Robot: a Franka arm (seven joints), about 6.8 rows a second.
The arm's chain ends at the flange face. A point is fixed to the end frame.
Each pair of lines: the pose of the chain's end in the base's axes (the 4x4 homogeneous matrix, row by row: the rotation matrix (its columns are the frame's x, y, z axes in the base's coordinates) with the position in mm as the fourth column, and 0 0 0 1 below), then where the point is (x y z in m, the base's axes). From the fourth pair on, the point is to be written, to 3 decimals.
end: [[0.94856, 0.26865, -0.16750, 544.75], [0.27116, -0.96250, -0.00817, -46.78], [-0.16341, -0.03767, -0.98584, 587.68], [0, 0, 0, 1]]
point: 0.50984 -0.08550 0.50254
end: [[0.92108, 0.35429, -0.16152, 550.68], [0.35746, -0.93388, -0.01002, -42.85], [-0.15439, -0.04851, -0.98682, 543.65], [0, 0, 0, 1]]
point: 0.51979 -0.08341 0.45781
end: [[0.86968, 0.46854, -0.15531, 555.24], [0.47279, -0.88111, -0.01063, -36.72], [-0.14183, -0.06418, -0.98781, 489.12], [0, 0, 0, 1]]
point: 0.52999 -0.07912 0.40233
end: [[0.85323, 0.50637, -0.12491, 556.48], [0.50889, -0.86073, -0.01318, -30.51], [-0.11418, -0.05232, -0.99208, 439.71], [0, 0, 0, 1]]
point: 0.536 -0.074 0.352
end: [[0.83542, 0.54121, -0.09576, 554.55], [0.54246, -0.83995, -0.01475, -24.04], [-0.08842, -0.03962, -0.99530, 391.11], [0, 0, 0, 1]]
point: 0.538 -0.068 0.303
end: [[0.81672, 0.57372, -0.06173, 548.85], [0.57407, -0.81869, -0.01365, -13.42], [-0.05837, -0.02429, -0.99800, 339.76], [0, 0, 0, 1]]
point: 0.537 -0.057 0.251
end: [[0.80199, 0.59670, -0.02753, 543.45], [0.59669, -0.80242, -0.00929, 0.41], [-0.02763, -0.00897, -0.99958, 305.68], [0, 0, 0, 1]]
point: 0.536 -0.043 0.216
